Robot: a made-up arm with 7 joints. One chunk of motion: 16 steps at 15 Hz.
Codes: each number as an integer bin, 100 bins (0 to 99) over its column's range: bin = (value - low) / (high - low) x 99, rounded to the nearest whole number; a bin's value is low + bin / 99 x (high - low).
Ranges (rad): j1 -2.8..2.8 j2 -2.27..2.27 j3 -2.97..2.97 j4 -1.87..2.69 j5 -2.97..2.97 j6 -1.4..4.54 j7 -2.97..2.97
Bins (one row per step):
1: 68 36 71 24 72 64 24
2: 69 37 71 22 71 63 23
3: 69 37 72 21 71 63 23
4: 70 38 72 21 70 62 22
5: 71 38 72 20 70 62 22
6: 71 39 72 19 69 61 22
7: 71 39 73 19 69 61 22
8: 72 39 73 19 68 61 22
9: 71 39 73 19 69 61 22
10: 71 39 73 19 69 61 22
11: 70 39 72 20 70 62 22
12: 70 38 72 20 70 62 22
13: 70 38 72 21 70 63 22
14: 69 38 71 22 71 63 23
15: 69 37 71 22 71 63 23
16: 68 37 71 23 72 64 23
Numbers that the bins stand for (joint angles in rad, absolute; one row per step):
1: 1.0465 -0.6191 1.2900 -0.7645 1.3500 2.4400 -1.5300
2: 1.1030 -0.5732 1.2900 -0.8567 1.2900 2.3800 -1.5900
3: 1.1030 -0.5732 1.3500 -0.9027 1.2900 2.3800 -1.5900
4: 1.1596 -0.5274 1.3500 -0.9027 1.2300 2.3200 -1.6500
5: 1.2162 -0.5274 1.3500 -0.9488 1.2300 2.3200 -1.6500
6: 1.2162 -0.4815 1.3500 -0.9948 1.1700 2.2600 -1.6500
7: 1.2162 -0.4815 1.4100 -0.9948 1.1700 2.2600 -1.6500
8: 1.2727 -0.4815 1.4100 -0.9948 1.1100 2.2600 -1.6500
9: 1.2162 -0.4815 1.4100 -0.9948 1.1700 2.2600 -1.6500
10: 1.2162 -0.4815 1.4100 -0.9948 1.1700 2.2600 -1.6500
11: 1.1596 -0.4815 1.3500 -0.9488 1.2300 2.3200 -1.6500
12: 1.1596 -0.5274 1.3500 -0.9488 1.2300 2.3200 -1.6500
13: 1.1596 -0.5274 1.3500 -0.9027 1.2300 2.3800 -1.6500
14: 1.1030 -0.5274 1.2900 -0.8567 1.2900 2.3800 -1.5900
15: 1.1030 -0.5732 1.2900 -0.8567 1.2900 2.3800 -1.5900
16: 1.0465 -0.5732 1.2900 -0.8106 1.3500 2.4400 -1.5900

